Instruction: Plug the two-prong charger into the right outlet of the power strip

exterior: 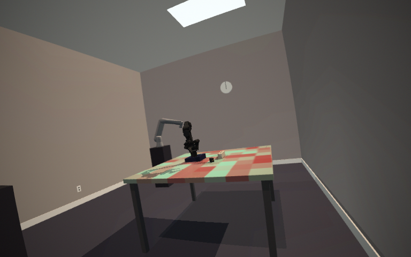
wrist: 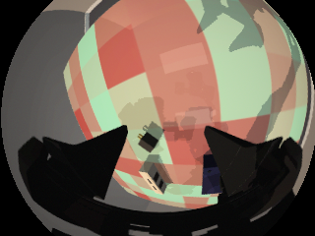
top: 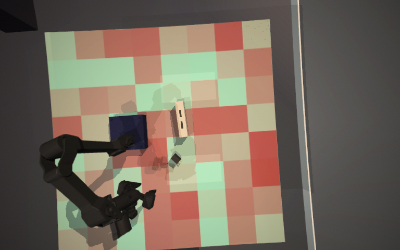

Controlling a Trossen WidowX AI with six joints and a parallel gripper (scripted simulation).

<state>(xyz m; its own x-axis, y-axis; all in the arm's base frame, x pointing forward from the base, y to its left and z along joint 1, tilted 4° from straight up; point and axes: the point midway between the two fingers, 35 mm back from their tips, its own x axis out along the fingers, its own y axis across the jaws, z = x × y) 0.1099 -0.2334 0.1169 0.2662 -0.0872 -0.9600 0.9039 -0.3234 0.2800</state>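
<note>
Now: the dark grey charger 14 cm ahead of my gripper tip, 12 cm below it and 9 cm to the left of it.
</note>
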